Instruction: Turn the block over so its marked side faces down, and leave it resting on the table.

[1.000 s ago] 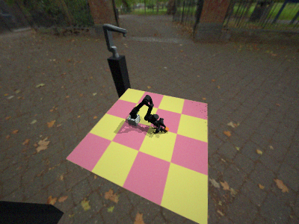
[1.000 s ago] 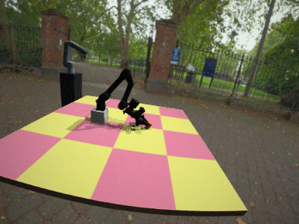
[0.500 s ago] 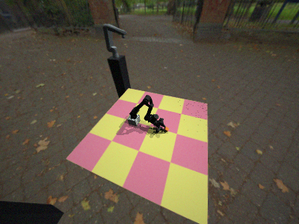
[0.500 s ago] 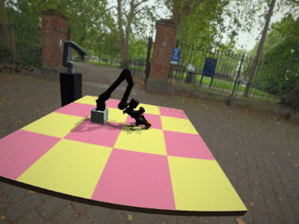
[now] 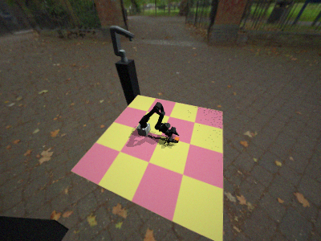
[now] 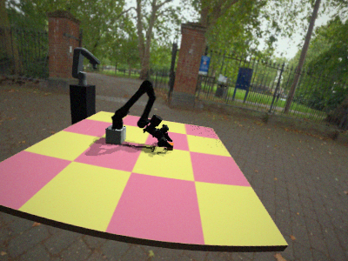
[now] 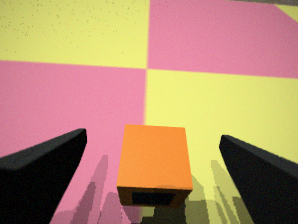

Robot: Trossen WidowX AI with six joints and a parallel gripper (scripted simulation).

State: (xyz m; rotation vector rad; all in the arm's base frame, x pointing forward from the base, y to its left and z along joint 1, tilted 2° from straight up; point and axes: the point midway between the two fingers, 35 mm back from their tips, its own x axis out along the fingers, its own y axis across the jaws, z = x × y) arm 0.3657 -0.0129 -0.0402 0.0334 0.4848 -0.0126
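The orange block is 2 cm behind my gripper tip and 2 cm below it.
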